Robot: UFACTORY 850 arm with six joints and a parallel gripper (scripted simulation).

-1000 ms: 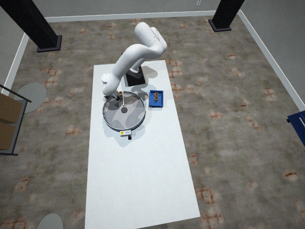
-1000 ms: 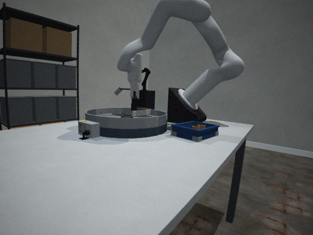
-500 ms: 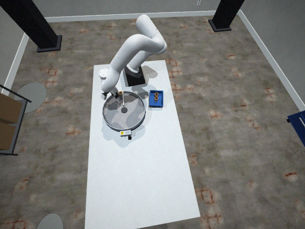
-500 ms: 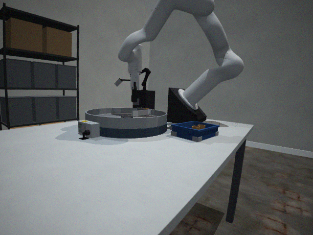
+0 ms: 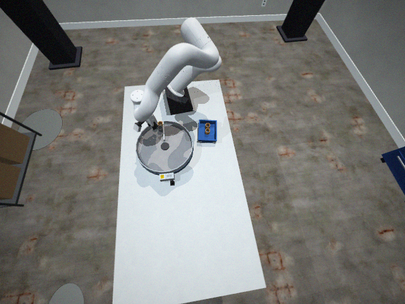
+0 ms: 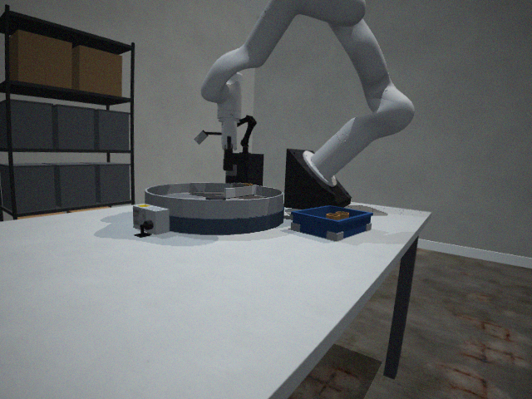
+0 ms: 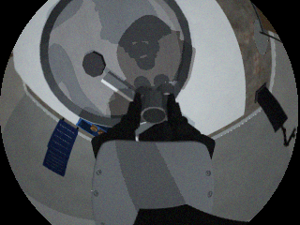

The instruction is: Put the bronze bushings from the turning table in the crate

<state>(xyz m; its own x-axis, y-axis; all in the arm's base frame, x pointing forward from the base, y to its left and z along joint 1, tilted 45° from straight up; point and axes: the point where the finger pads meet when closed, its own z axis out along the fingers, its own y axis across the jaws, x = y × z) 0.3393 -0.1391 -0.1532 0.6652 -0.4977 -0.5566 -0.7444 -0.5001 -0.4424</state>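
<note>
Right now the round turning table is 13 cm ahead of my hand, 11 cm below it and 6 cm to the left of it. Round my hand: crate (41 cm to the left, 13 cm below, 4 cm ahead).
</note>
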